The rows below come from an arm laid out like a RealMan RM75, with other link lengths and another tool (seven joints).
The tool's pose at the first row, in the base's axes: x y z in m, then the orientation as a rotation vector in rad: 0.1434, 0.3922, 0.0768, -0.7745, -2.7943, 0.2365
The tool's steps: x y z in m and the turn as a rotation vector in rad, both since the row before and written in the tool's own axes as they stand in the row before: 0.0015, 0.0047, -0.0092, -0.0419, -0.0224, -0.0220; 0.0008, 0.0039, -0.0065, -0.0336, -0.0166, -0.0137; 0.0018, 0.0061, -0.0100, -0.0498, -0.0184, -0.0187; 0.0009, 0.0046, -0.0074, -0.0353, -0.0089, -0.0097; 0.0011, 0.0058, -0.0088, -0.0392, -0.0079, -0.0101; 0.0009, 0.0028, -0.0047, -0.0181, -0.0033, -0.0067; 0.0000, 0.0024, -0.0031, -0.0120, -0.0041, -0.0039; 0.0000, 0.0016, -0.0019, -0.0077, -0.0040, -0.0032; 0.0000, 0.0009, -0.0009, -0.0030, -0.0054, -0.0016; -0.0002, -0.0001, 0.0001, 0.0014, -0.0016, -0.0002; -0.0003, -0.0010, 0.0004, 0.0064, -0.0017, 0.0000; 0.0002, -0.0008, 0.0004, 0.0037, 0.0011, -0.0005; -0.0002, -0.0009, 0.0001, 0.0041, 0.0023, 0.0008; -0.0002, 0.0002, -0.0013, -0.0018, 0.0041, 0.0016; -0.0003, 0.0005, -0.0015, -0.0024, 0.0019, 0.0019
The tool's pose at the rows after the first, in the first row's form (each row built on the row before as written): 0.1469, 0.3978, 0.0849, -0.7546, -2.8357, 0.1845; 0.1495, 0.4020, 0.0907, -0.7436, -2.8657, 0.1420; 0.1528, 0.4087, 0.0999, -0.7281, -2.9026, 0.0756; 0.1553, 0.4133, 0.1069, -0.7211, -2.9227, 0.0267; 0.1582, 0.4188, 0.1155, -0.7136, -2.9420, -0.0289; 0.1592, 0.4215, 0.1202, -0.7069, -2.9510, -0.0551; 0.1606, 0.4235, 0.1233, -0.7037, -2.9585, -0.0718; 0.1615, 0.4248, 0.1252, -0.7009, -2.9648, -0.0822; 0.1620, 0.4255, 0.1261, -0.7002, -2.9710, -0.0850; 0.1621, 0.4253, 0.1260, -0.7001, -2.9724, -0.0824; 0.1619, 0.4243, 0.1255, -0.6998, -2.9729, -0.0723; 0.1613, 0.4237, 0.1251, -0.6984, -2.9714, -0.0672; 0.1611, 0.4228, 0.1250, -0.6986, -2.9682, -0.0618; 0.1615, 0.4228, 0.1263, -0.7002, -2.9640, -0.0657; 0.1621, 0.4230, 0.1278, -0.7028, -2.9619, -0.0698
